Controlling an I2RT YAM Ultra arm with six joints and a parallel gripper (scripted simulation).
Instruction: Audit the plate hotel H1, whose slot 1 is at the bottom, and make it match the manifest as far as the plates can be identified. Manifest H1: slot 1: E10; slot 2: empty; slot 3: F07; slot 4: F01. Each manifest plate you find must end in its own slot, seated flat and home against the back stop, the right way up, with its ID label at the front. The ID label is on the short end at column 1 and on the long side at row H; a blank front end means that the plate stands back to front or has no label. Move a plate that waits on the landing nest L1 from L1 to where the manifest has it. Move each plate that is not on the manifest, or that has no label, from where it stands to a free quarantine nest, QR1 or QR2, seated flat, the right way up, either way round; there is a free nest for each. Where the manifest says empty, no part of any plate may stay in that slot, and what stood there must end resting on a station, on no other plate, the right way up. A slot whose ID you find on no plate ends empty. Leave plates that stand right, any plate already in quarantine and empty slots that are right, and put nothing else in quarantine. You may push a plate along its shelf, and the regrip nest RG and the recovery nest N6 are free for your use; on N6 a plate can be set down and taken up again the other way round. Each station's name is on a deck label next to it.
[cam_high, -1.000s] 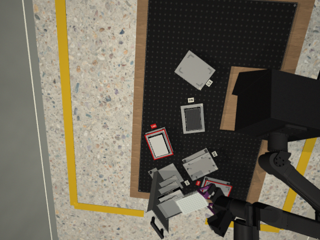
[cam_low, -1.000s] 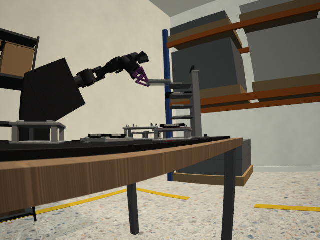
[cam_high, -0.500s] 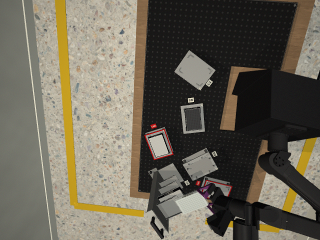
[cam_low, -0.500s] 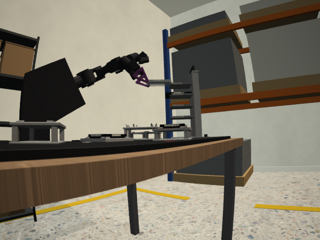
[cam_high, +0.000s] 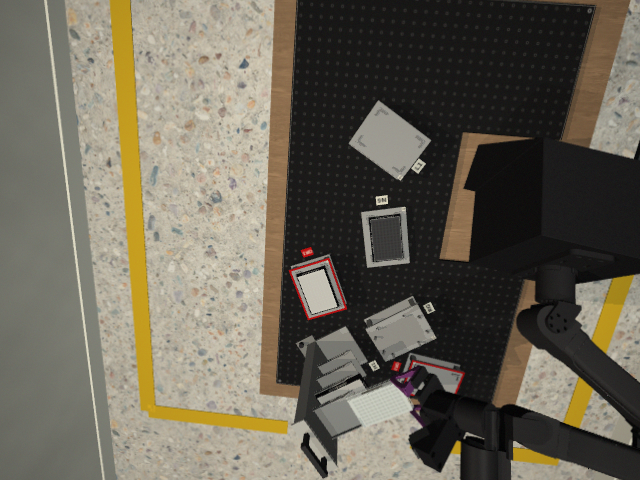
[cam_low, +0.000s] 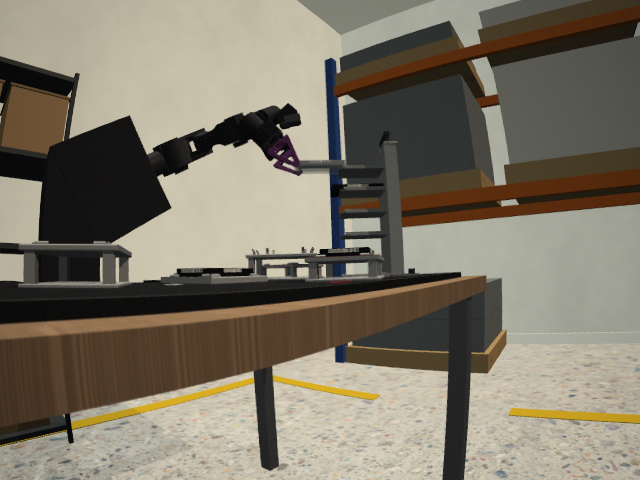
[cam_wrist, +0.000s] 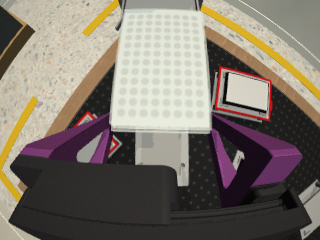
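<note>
The white well plate lies 40 mm to the left of my hand and 40 mm ahead of it. Round my hand: regrip nest RG: 220 mm below, 30 mm behind, 20 mm to the right; then H1 deck label: 280 mm below, 140 mm to the left, 10 mm ahead; then plate hotel H1: 170 mm ahead, 140 mm to the left, 120 mm below.
</note>
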